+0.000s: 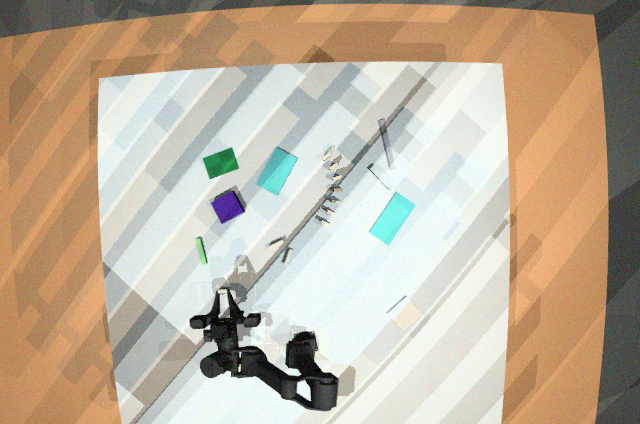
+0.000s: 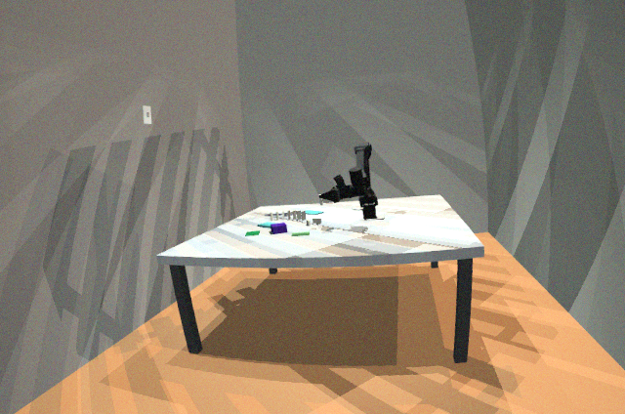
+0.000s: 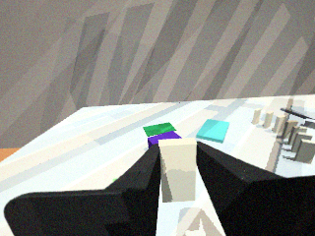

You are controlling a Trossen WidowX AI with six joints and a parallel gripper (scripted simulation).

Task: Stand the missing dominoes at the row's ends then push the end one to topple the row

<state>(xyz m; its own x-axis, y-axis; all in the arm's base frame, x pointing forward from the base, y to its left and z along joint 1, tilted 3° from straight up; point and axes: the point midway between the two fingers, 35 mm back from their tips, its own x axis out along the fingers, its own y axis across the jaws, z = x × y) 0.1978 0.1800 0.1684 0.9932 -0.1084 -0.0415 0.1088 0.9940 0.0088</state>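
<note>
My gripper tip is 90 mm short of the light green stick, 80 mm to the right of it and 150 mm above it. From my gripper tip the other things lie so: cream tile 210 mm behind, 490 mm to the right, 160 mm below; then purple block 210 mm ahead, 30 mm to the right, 140 mm below; then green tile 340 mm ahead, 20 mm to the right, 160 mm below.
</note>
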